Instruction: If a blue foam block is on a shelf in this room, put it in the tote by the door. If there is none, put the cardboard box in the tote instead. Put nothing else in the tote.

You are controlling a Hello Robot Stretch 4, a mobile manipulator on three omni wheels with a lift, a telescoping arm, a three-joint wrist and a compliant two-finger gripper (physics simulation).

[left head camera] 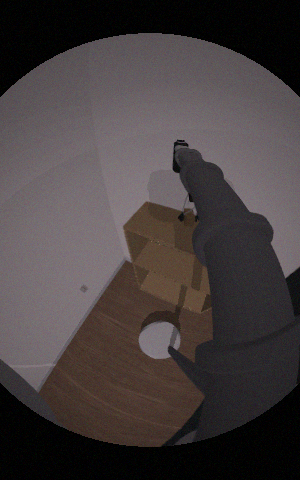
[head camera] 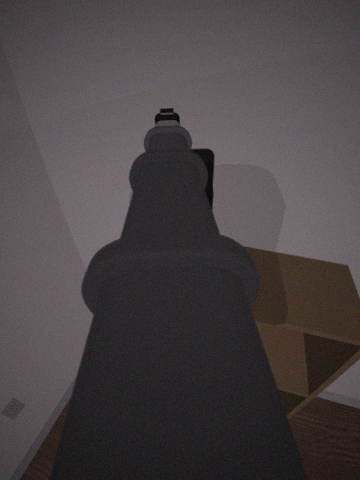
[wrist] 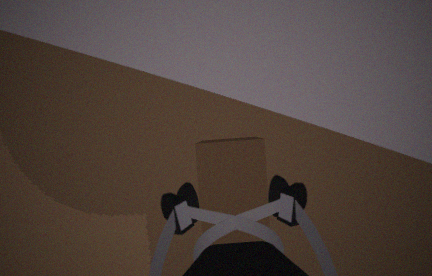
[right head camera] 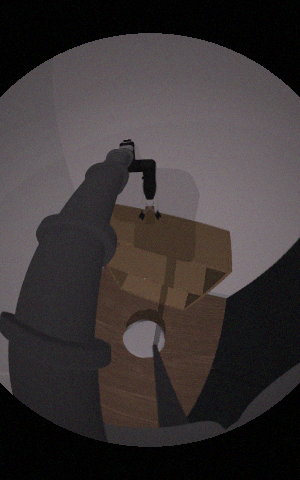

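Where they show: gripper, fingertip midpoint: [left head camera: 187,220] [wrist: 233,195] [right head camera: 149,218]; robot's base, origin of the base link: [left head camera: 158,338] [right head camera: 144,337].
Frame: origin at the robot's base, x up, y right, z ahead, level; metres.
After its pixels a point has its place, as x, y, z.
A small brown cardboard box [right head camera: 149,210] {1.093, 0.088, 0.663} [wrist: 231,162] {1.093, 0.088, 0.694} stands on the top board of a wooden shelf unit [head camera: 320,295] {1.033, 0.405, 0.449} [right head camera: 212,240] {1.033, 0.416, 0.487} [wrist: 100,120] {1.033, -0.035, 0.736}. My gripper [left head camera: 189,218] {1.039, 0.088, 0.657} [right head camera: 150,216] {1.039, 0.088, 0.657} [wrist: 233,195] {1.039, 0.088, 0.657} points down at the box, one dark fingertip against each side of it, and is shut on the box. The fingertips stand about a box's width apart. In the head view my arm hides the gripper and box. The shelf's lower compartments show in part; no blue foam block shows in them. The tote does not show in these views.
The shelf unit stands close to the back wall [head camera: 300,125] {1.430, 0.333, 0.668}, near a room corner on the left. A round white object [left head camera: 159,341] {0.186, 0.000, -0.017} [right head camera: 144,340] {0.187, 0.010, -0.018} is on the wooden floor [left head camera: 110,380] {-0.027, -0.471, -0.629} in front of it. My extended arm [head camera: 170,350] {1.460, -0.001, 0.129} [left head camera: 250,280] {1.459, -0.018, 0.121} [right head camera: 60,290] {1.459, 0.020, 0.115} reaches over the shelf. The light is dim.
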